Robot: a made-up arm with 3 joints. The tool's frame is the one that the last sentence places.
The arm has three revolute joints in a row. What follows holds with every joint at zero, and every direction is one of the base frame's.
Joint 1 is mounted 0.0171 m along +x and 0.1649 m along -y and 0.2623 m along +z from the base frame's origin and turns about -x.
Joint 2 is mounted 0.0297 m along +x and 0.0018 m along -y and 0.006 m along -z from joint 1 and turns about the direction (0.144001, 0.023, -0.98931).
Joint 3 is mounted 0.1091 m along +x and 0.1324 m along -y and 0.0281 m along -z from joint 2 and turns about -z.
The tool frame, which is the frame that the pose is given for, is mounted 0.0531 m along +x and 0.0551 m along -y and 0.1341 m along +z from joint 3; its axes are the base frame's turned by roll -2.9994, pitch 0.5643 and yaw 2.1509 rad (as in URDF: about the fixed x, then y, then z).
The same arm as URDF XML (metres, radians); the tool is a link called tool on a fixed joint. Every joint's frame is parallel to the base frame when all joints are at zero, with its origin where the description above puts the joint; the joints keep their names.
<robot name="arm">
<joint name="tool_joint" type="fixed"><parent link="link3"/><child link="tool"/><origin xyz="0.0531 -0.0551 0.1341" rpy="-2.9994 0.5643 2.1509"/></joint>
<joint name="joint 3" type="continuous"><parent link="link2"/><child link="link3"/><origin xyz="0.1091 -0.1324 -0.0281"/><axis xyz="0 0 -1"/></joint>
<joint name="joint 2" type="continuous"><parent link="link1"/><child link="link2"/><origin xyz="0.0297 -0.0018 -0.006"/><axis xyz="0.144001 0.023 -0.98931"/></joint>
<joint name="joint 1" type="continuous"><parent link="base"/><child link="link1"/><origin xyz="0.0171 -0.1649 0.2623"/><axis xyz="-1 0 0"/></joint>
<link name="base"/>
<link name="link1"/>
<link name="link2"/>
<link name="link3"/>
<link name="tool"/>
</robot>

